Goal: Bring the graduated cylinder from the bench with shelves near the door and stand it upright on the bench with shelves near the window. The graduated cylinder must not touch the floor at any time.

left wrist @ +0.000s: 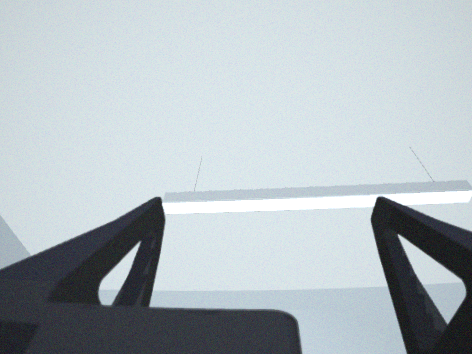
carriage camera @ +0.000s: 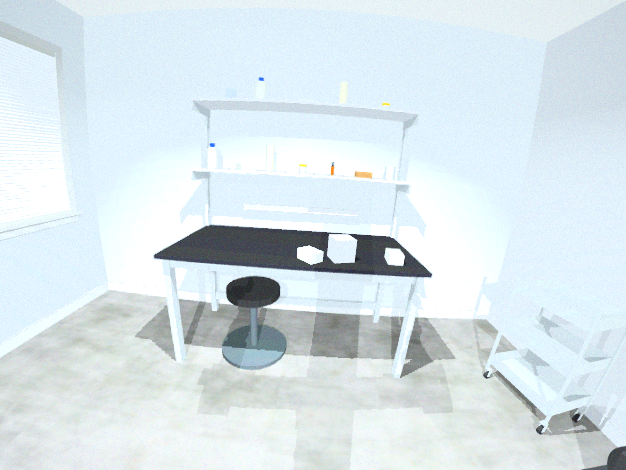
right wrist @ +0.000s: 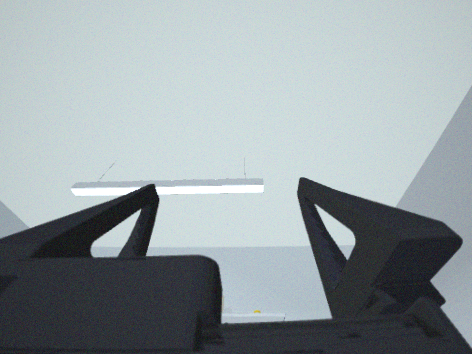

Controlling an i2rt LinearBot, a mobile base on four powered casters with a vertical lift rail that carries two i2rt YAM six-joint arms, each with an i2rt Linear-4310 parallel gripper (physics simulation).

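Frame: origin at the left arm's base, x left, y back, z up, level; metres.
Seen in the pictures: left gripper, between the fingertips: [left wrist: 268, 208]; right gripper, between the fingertips: [right wrist: 227, 188].
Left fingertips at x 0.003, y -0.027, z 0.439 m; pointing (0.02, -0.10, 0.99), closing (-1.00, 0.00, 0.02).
Offsets run from my left fingertips to a thing's top centre. "*": to the spot under its first point. Level surfaces: height alone.
In the carriage camera, a bench with shelves @[dz -0.519 m] [carriage camera: 242, 247] stands against the far wall, with a window [carriage camera: 32, 131] on the left wall. It has a black top and two shelf boards. Tall pale cylindrical things stand on the lower board @[* dx -0.114, dy -1.723, dz +0.033 m] [carriage camera: 270, 157] and the upper board @[* dx -0.588, dy -1.709, dz +0.503 m] [carriage camera: 343, 92]; I cannot tell whether either is a graduated cylinder. Faint clear vessels @[* dx -0.950, dy -1.655, dz -0.017 m] [carriage camera: 389, 173] stand at the lower board's right end. My left gripper [left wrist: 268, 208] is open and empty, facing the ceiling. My right gripper [right wrist: 227, 188] is open and empty, also facing the ceiling.
White boxes @[dx -0.589, dy -1.254, dz -0.389 m] [carriage camera: 341, 248] @[dx -0.411, dy -1.219, dz -0.461 m] [carriage camera: 309, 254] @[dx -0.908, dy -1.254, dz -0.461 m] [carriage camera: 394, 256] sit on the bench top's right half. A black round stool @[dx -0.064, dy -1.396, dz -0.798 m] [carriage camera: 253, 290] stands at the bench front. A white wheeled cart [carriage camera: 558, 404] stands at the right. A ceiling lamp [left wrist: 310, 202] [right wrist: 215, 189] hangs beyond the fingers.
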